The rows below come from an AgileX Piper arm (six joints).
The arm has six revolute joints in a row. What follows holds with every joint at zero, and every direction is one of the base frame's. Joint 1 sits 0.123 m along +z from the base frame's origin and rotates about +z. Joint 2 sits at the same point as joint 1 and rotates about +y. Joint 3 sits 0.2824 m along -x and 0.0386 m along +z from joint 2 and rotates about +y. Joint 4 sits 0.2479 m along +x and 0.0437 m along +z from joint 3 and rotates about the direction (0.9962, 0, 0.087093). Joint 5 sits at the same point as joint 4 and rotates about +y. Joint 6 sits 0.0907 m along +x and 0.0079 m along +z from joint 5 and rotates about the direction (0.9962, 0, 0.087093). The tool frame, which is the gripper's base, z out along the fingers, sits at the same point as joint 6; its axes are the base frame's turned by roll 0, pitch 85.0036 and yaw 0 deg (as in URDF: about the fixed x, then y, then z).
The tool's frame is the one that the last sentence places.
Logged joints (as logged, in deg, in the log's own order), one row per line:
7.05 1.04 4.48 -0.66 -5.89 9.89
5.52 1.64 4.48 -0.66 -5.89 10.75
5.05 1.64 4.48 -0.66 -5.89 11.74
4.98 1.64 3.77 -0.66 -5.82 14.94
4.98 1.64 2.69 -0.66 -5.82 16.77
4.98 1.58 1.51 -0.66 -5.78 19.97
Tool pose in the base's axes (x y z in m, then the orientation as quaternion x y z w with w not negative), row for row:
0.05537 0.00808 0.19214 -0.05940 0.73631 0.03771 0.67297
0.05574 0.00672 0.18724 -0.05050 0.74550 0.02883 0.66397
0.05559 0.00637 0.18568 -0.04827 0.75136 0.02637 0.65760
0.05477 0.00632 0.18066 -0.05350 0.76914 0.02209 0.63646
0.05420 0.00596 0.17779 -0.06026 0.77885 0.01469 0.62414
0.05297 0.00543 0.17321 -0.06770 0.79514 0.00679 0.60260
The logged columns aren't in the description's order. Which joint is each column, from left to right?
Columns, left to right: joint 1, joint 3, joint 4, joint 2, joint 6, joint 5.
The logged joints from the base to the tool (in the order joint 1, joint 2, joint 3, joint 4, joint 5, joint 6), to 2 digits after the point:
7.05 -0.66 1.04 4.48 9.89 -5.89
5.52 -0.66 1.64 4.48 10.75 -5.89
5.05 -0.66 1.64 4.48 11.74 -5.89
4.98 -0.66 1.64 3.77 14.94 -5.82
4.98 -0.66 1.64 2.69 16.77 -5.82
4.98 -0.66 1.58 1.51 19.97 -5.78

